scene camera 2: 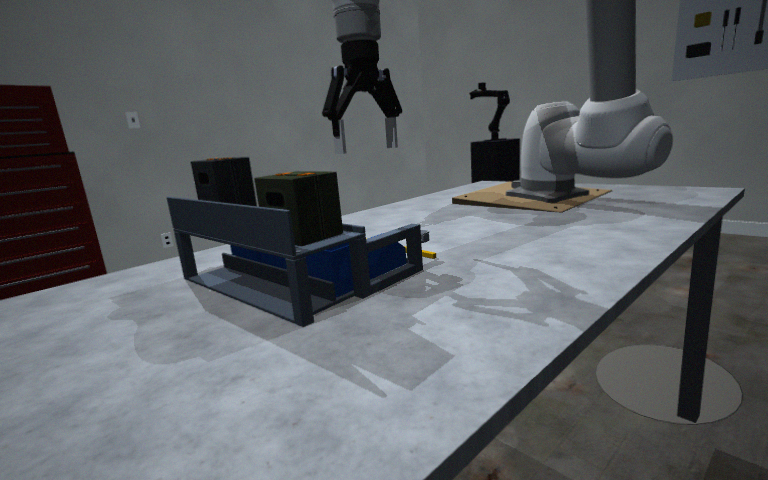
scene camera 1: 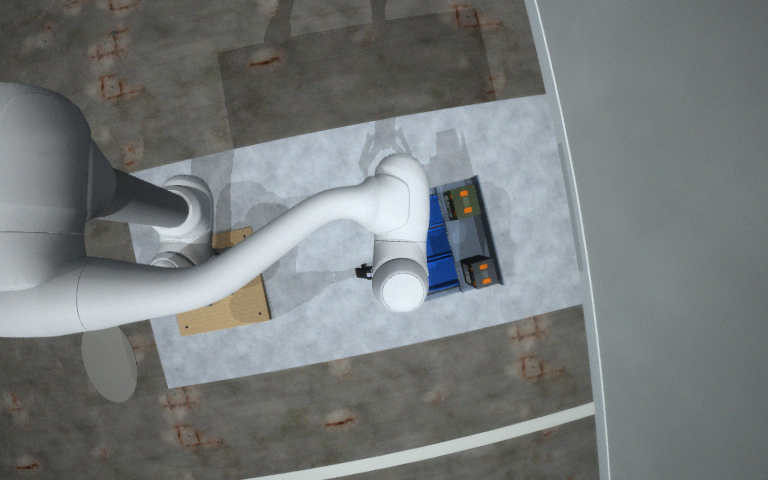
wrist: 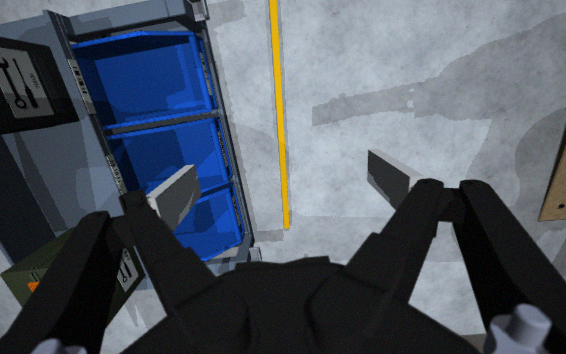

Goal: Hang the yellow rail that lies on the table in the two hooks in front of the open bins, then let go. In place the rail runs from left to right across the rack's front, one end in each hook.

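Frame: origin at the arm's base, x left, y back, z up, level; centimetres.
Where they show: gripper, fingertip midpoint: (scene camera 2: 367,150) (wrist: 282,172); arm's base, origin of the base link: (scene camera 2: 546,194).
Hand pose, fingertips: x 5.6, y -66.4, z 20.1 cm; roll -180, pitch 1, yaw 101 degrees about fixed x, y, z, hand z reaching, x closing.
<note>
Things, the pixels of their top centre, and the offset from my fingertips. "spot": a spot on its surface instead. Level surfaces: height alone.
- yellow rail, middle of its top: (wrist: 280,126) (scene camera 2: 371,240) dx -1.1, dy -0.5, dz -20.0 cm
- hook, surface spot: (wrist: 256,254) spot: dx +20.4, dy -2.3, dz -15.5 cm
- dark box, middle of its top: (scene camera 2: 219,158) (scene camera 1: 485,273) dx -3.4, dy -29.6, dz +1.4 cm
- green box, middle of its top: (scene camera 2: 294,173) (wrist: 51,306) (scene camera 1: 466,201) dx +19.0, dy -23.9, dz -1.1 cm
- table, its level: dz -21.0 cm
The yellow rail (scene camera 2: 428,254) (wrist: 280,115) lies on the table along the rack's front, a little apart from it. In scene camera 1 the arm hides it. The rack (scene camera 2: 229,229) (wrist: 232,175) holds blue bins (scene camera 1: 442,271) (scene camera 2: 388,258) (wrist: 150,80). One hook (scene camera 2: 424,236) (wrist: 198,10) shows at a front corner of the rack, and another hook (wrist: 256,254) shows at the other front corner in the wrist view. My gripper (scene camera 2: 365,135) (wrist: 282,172) is open and empty, high above the table. In the wrist view its fingertips stand on either side of the rail's line.
A dark box (scene camera 1: 480,272) (scene camera 2: 223,180) (wrist: 30,85) and a green box (scene camera 1: 462,202) (scene camera 2: 300,206) (wrist: 37,270) stand on the rack's upper shelf. The arm's wooden base board (scene camera 1: 226,316) (scene camera 2: 481,200) (wrist: 556,190) lies on the table (scene camera 1: 339,339) (scene camera 2: 226,407) (wrist: 350,50).
</note>
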